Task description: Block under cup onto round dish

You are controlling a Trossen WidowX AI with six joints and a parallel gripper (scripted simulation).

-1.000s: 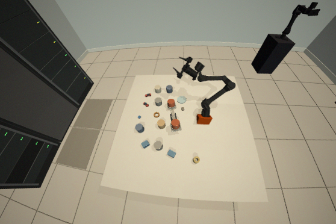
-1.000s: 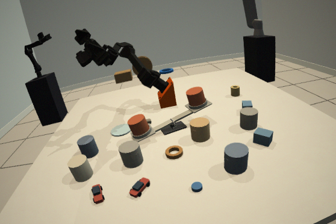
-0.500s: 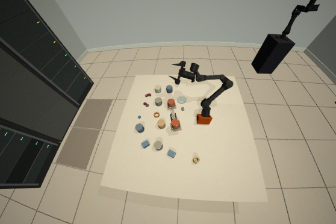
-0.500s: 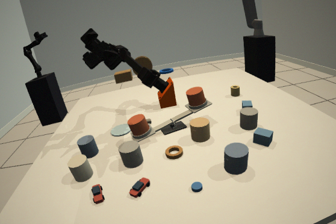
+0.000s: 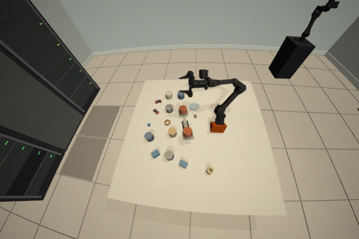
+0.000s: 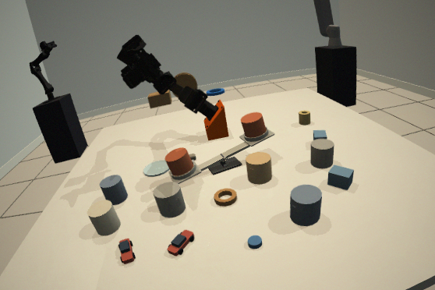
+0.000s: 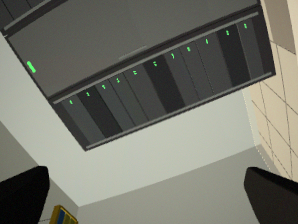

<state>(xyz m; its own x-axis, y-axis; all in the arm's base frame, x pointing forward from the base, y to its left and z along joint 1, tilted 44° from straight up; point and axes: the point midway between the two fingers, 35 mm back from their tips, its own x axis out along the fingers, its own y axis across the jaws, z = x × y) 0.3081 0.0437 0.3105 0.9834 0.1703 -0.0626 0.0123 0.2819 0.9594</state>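
Right now the grey block is 320 mm below my gripper tip, 10 mm to the left of it and 10 mm behind it. The rest, counted from my gripper tip: round dish 360 mm below, 120 mm behind, 80 mm to the right.
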